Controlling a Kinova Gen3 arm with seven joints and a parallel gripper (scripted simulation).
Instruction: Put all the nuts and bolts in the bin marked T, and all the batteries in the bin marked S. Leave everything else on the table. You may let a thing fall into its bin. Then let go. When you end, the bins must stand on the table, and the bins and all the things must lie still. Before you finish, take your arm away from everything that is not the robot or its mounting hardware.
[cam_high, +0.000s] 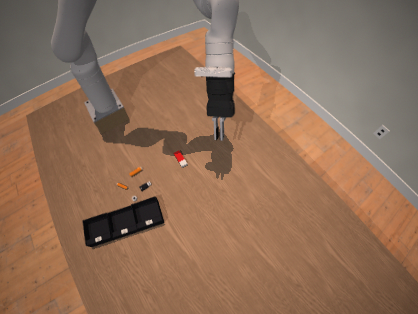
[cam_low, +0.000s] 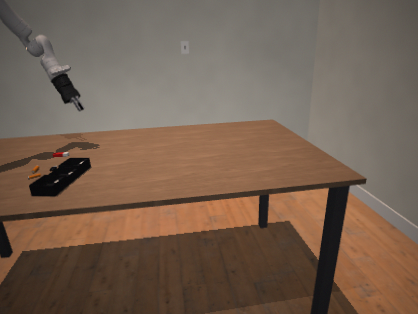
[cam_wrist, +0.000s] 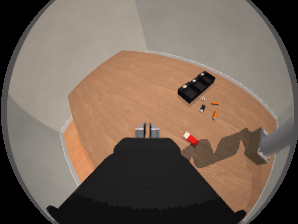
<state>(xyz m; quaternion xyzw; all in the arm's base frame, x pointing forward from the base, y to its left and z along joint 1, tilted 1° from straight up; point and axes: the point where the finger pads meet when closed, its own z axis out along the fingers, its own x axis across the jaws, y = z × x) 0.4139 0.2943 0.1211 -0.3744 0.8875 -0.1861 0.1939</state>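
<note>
Now: hand 37 cm to the left of the black bin row, 18 cm above it and 5 cm short of it. Round my hand: grey nut: 31 cm to the right, 20 cm below, 1 cm behind; then red block: 20 cm below, 11 cm to the right, 7 cm behind; then black piece: 26 cm to the right, 20 cm below, 4 cm behind.
</note>
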